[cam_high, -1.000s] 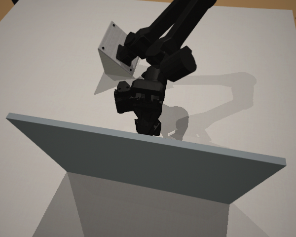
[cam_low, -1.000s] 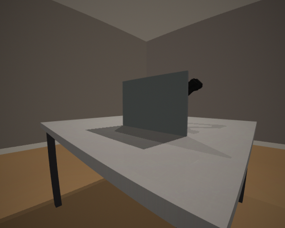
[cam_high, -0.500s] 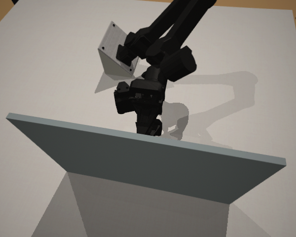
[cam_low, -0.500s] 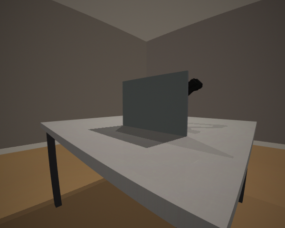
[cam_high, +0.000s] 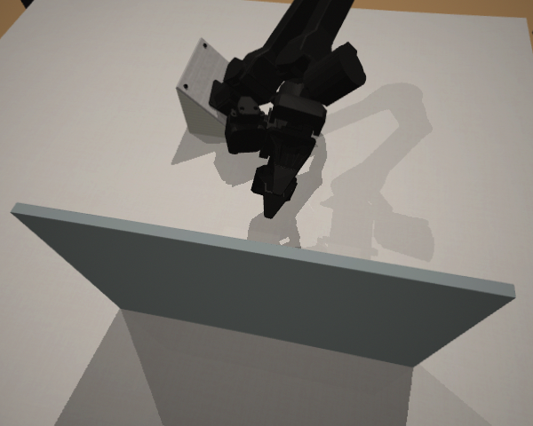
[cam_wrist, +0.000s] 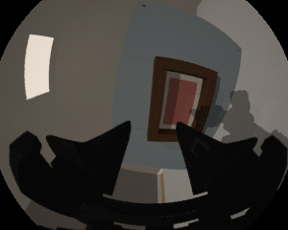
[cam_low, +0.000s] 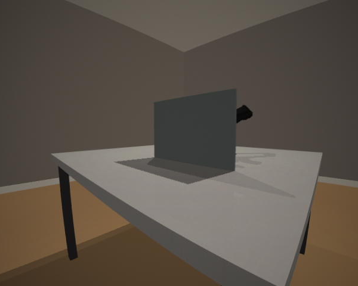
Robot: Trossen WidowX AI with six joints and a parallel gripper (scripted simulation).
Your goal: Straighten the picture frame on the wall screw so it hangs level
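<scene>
Now: gripper tip 8 cm short of the picture frame, 6 cm above it and 2 cm to the left of it. Round my gripper tip: wall panel (9 cm ahead, 7 cm below, 1 cm to the right).
</scene>
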